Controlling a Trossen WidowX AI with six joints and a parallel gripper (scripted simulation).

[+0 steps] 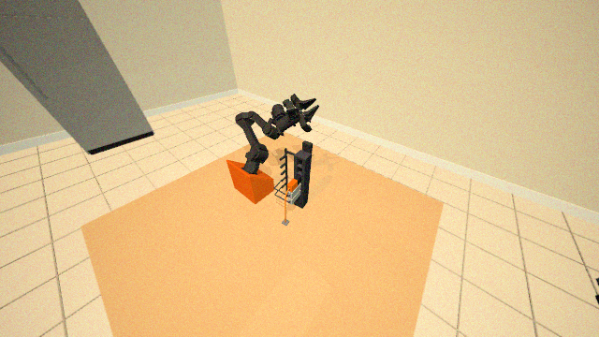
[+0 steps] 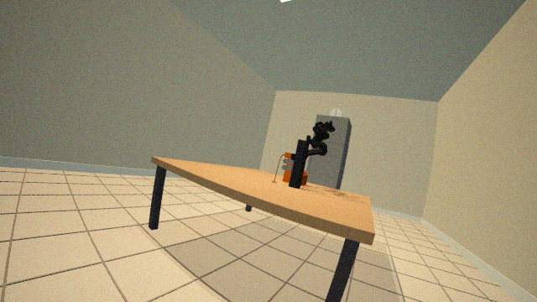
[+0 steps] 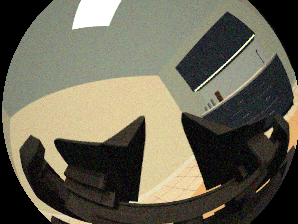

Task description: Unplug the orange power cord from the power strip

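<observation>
Now: gripper tip 28 cm above the orange plug, 21 cm to the left of it and 5 cm short of it.
</observation>
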